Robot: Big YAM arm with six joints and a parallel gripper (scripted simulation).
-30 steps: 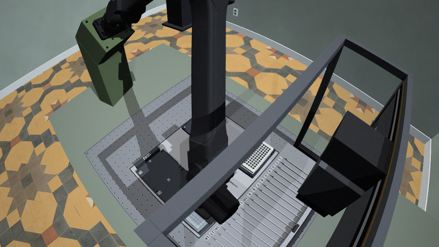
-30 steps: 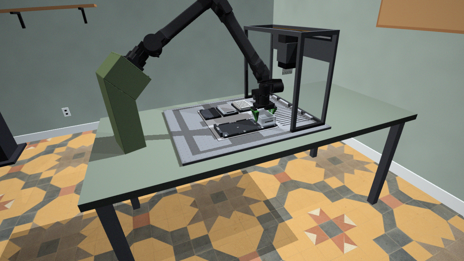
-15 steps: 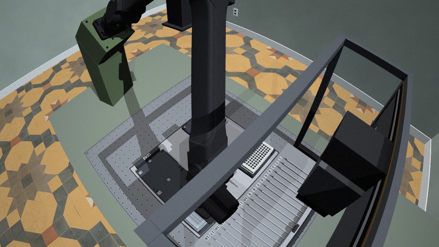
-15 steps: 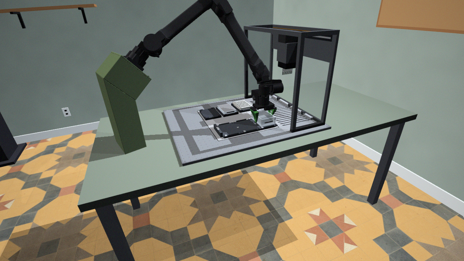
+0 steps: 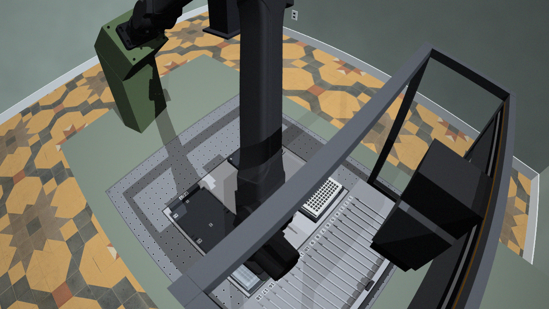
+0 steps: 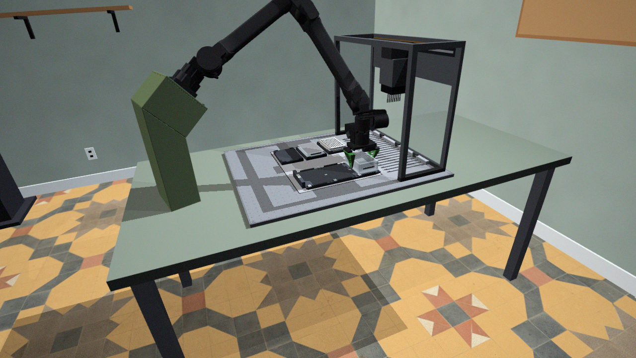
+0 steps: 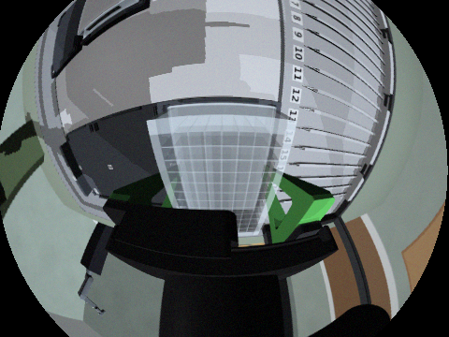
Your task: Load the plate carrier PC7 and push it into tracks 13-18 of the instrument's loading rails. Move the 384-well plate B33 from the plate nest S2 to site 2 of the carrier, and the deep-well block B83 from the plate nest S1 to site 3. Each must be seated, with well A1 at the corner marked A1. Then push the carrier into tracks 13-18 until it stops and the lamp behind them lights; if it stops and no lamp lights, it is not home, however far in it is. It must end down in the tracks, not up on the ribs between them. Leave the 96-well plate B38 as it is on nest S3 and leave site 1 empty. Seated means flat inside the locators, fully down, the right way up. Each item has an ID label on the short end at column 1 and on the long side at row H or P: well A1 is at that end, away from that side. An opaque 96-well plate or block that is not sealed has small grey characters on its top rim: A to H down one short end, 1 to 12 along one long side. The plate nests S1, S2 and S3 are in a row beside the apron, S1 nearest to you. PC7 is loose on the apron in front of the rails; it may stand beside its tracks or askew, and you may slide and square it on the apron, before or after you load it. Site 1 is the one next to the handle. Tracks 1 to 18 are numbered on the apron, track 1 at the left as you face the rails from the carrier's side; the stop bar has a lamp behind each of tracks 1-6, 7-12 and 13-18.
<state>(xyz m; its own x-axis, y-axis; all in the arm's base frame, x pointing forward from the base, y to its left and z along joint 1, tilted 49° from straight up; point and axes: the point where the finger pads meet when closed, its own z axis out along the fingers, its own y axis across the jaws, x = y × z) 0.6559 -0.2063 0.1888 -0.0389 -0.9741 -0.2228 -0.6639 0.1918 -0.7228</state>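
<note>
The clear deep-well block B83 lies right at my hand. Round my hand: dark plate carrier PC7: 100 mm behind, 10 mm to the left, 10 mm below; 384-well plate B33: 110 mm behind, 260 mm to the left; white 96-well plate B38: 10 mm ahead, 260 mm to the left.
</note>
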